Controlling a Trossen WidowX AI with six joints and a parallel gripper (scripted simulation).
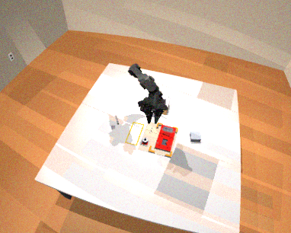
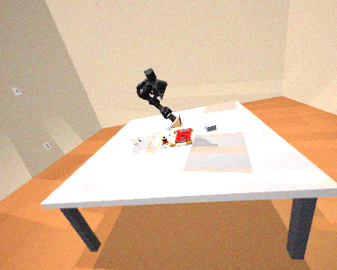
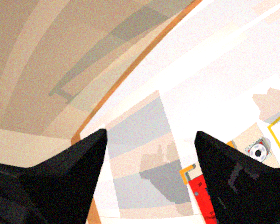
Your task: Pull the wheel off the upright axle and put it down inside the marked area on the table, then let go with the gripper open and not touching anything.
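Now: gripper tip 27 cm above the black wheel, 6 cm past it and 4 cm to the left of it.
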